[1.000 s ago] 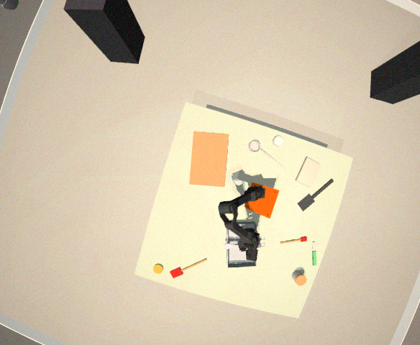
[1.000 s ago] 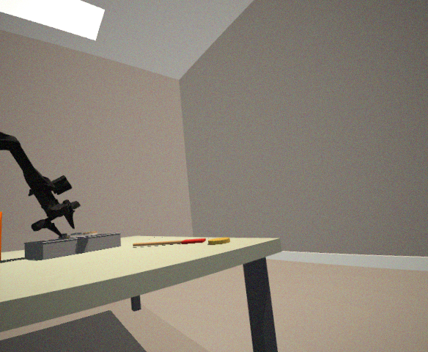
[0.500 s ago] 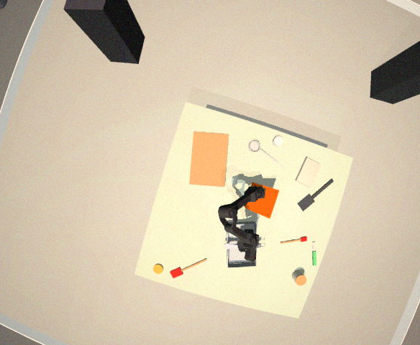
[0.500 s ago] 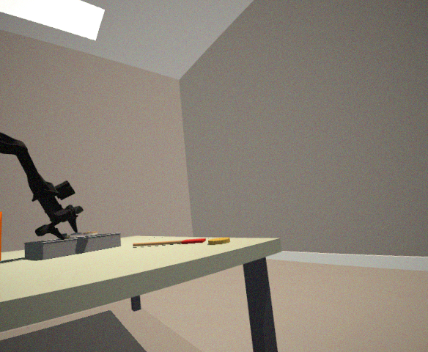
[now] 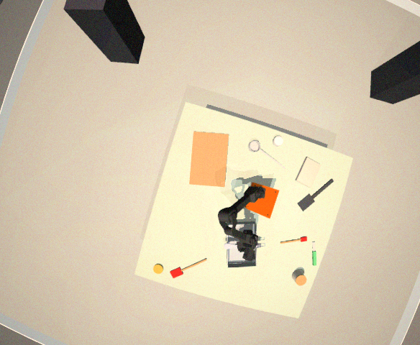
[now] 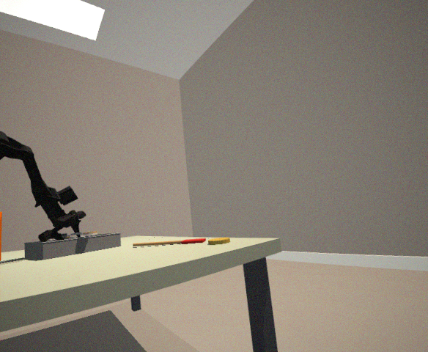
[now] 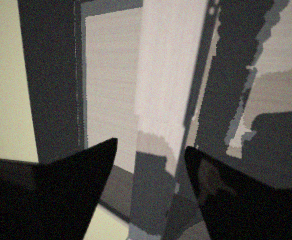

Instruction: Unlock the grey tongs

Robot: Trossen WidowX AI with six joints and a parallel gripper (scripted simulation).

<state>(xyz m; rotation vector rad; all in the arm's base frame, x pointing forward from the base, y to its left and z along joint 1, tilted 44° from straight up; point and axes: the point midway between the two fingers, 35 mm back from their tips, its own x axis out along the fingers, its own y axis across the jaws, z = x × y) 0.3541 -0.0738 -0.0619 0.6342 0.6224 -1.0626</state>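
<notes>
Now: gripper tip 30 mm to the left of the roasting tin and 10 mm above it. The rest, counted from my gripper tip: yellow disc (580 mm to the right, 290 mm ahead, 30 mm below); black scraper (440 mm to the left, 410 mm behind, 40 mm below); wooden board (550 mm behind, 350 mm to the right, 30 mm below).
</notes>
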